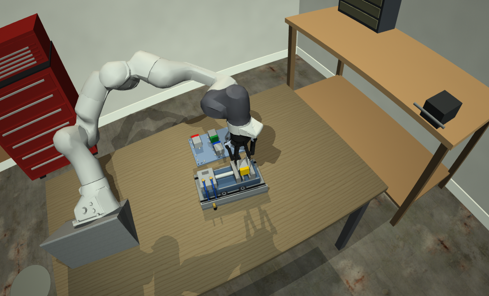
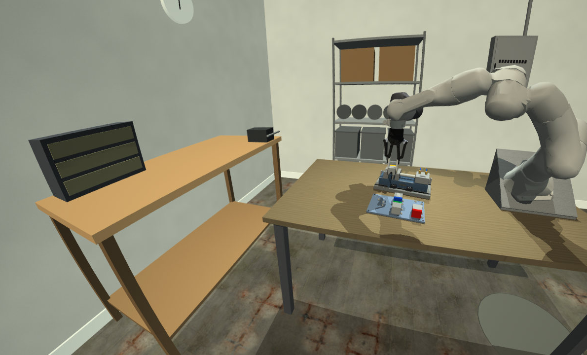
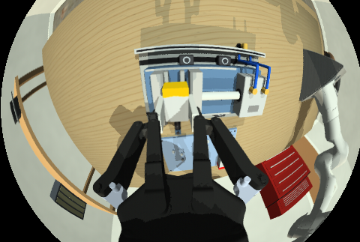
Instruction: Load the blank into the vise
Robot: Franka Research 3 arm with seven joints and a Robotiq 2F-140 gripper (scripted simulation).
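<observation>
The fixed jaw is 30 mm ahead of my hand and 60 mm below it. The rest, counted from my hand: vise (70 mm behind, 10 mm to the left, 90 mm below); hosed end block (160 mm behind, 20 mm to the left, 60 mm below); work stop (50 mm to the left, 40 mm below).
</observation>
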